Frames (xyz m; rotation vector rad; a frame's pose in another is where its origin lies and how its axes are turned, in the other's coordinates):
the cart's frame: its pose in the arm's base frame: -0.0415 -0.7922 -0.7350 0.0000 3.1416 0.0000
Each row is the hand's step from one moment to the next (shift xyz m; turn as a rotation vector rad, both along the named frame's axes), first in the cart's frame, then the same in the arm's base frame.
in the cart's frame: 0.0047 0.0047 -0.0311 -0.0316 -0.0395 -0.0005
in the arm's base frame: -0.0047 0.0047 0.0311 0.0316 -0.0395 0.0005
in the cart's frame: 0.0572 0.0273 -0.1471 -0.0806 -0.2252 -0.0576
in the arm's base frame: -0.0572 0.0273 0.1471 0.0806 -0.2252 0.0576
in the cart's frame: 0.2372 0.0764 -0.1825 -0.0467 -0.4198 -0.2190
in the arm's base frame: -0.2372 0.0764 0.1825 0.0467 -0.4198 0.2190
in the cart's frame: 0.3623 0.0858 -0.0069 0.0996 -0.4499 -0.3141
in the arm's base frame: -0.3623 0.0858 0.0069 -0.0996 -0.4499 0.3141
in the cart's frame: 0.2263 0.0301 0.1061 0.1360 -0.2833 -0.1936
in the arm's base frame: -0.2263 0.0301 -0.1061 -0.1360 -0.2833 0.1936
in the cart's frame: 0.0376 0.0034 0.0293 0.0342 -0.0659 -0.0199
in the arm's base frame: -0.0376 0.0034 -0.0293 -0.0342 -0.0659 0.0199
